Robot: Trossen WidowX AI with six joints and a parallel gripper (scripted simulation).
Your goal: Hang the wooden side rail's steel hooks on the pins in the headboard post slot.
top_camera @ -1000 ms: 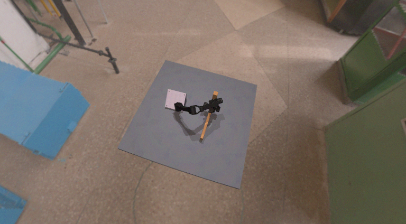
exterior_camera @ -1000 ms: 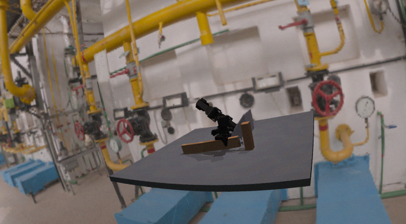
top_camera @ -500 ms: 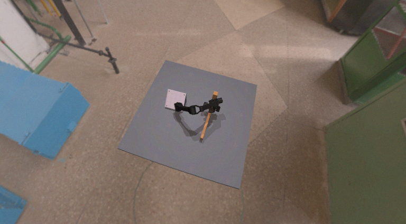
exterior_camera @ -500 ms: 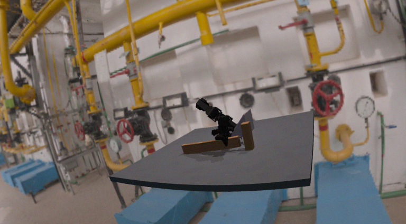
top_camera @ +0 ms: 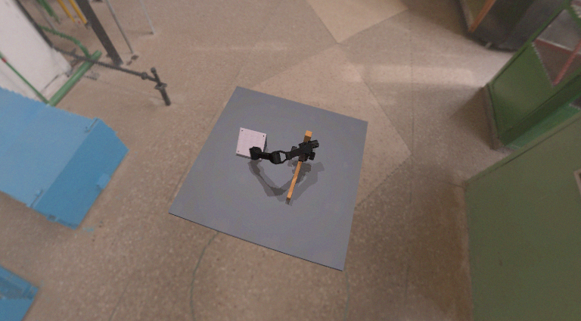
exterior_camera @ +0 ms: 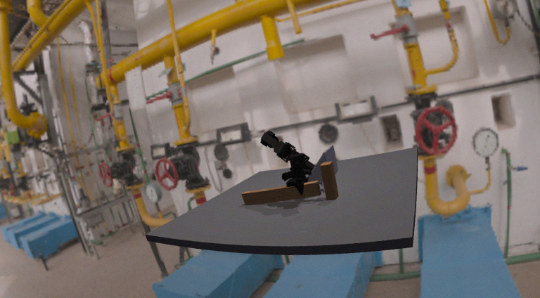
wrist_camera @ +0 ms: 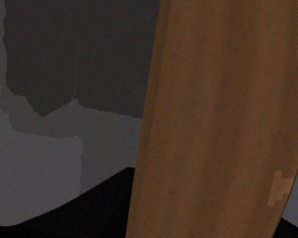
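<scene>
The headboard post is 20 mm ahead of my gripper tip, 150 mm to the left of it and 40 mm above it.
</scene>
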